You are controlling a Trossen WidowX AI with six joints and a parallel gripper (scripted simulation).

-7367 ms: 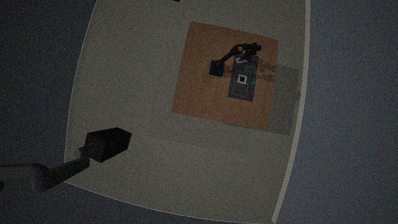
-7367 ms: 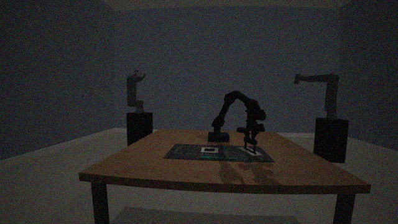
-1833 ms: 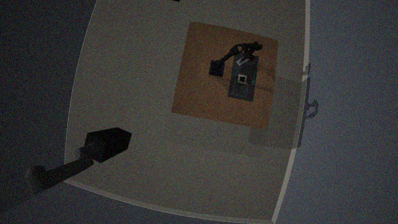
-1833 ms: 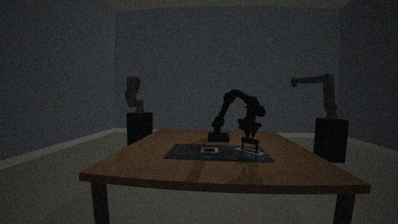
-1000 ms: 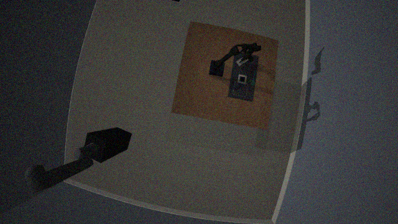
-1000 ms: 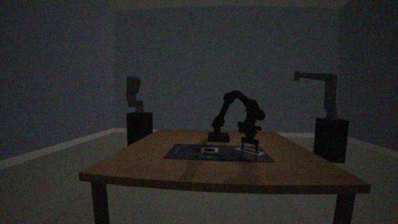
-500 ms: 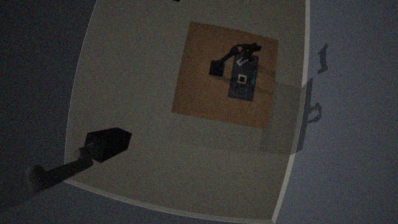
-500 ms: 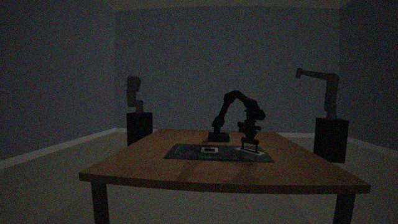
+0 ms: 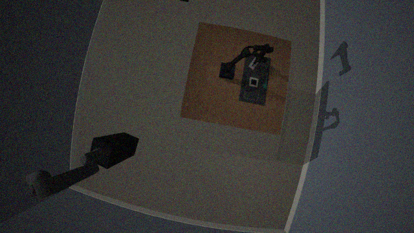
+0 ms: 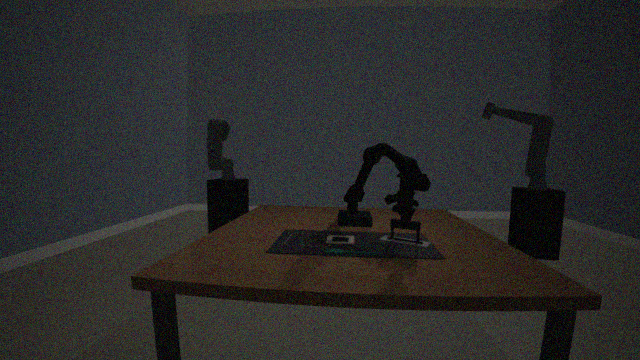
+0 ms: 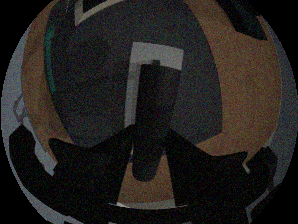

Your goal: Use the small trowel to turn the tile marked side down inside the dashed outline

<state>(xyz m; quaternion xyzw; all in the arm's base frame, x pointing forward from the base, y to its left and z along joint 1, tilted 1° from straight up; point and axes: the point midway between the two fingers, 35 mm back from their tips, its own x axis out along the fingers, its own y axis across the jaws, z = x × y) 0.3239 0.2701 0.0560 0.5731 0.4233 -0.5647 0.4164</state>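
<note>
My gripper tip is now 210 mm to the left of the dark mat, 80 mm above it and 70 mm short of it. Round my gripper tip: tile (260 mm to the right, 60 mm below, 60 mm ahead); then trowel (30 mm below, 20 mm to the right, 10 mm behind).
</note>
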